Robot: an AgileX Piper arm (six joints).
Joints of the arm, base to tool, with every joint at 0 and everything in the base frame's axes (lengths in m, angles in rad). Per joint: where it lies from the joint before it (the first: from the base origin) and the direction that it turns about. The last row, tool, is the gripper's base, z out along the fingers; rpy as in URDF.
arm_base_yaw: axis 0 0 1 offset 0 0 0.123
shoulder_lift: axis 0 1 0 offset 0 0 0
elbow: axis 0 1 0 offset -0.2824 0 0.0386
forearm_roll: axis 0.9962 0 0.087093 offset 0.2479 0 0.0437
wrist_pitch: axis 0 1 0 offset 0 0 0
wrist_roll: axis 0.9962 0 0.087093 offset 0.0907 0 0.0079
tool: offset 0 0 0 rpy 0 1.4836 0
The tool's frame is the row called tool.
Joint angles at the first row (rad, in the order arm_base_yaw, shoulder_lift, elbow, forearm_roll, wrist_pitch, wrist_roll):
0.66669, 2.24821, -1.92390, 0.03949, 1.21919, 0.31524
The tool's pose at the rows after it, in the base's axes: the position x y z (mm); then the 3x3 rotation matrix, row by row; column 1 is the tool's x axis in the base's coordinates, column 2 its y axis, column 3 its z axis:
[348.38 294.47 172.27], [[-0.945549 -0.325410 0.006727], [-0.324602 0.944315 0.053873], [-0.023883 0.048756 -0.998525]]
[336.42 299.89 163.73], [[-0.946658 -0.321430 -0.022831], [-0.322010 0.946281 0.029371], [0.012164 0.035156 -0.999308]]
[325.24 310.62 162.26], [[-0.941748 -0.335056 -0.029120], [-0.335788 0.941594 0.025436], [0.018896 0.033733 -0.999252]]
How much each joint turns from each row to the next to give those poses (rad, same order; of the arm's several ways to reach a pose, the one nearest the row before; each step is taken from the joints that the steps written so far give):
0.02764, -0.00001, 0.07320, 0.00000, 0.00187, 0.03501
0.02622, 0.00001, 0.03462, 0.00000, 0.00282, 0.02924
0.03407, 0.00000, 0.00607, 0.00143, -0.00003, 0.01895

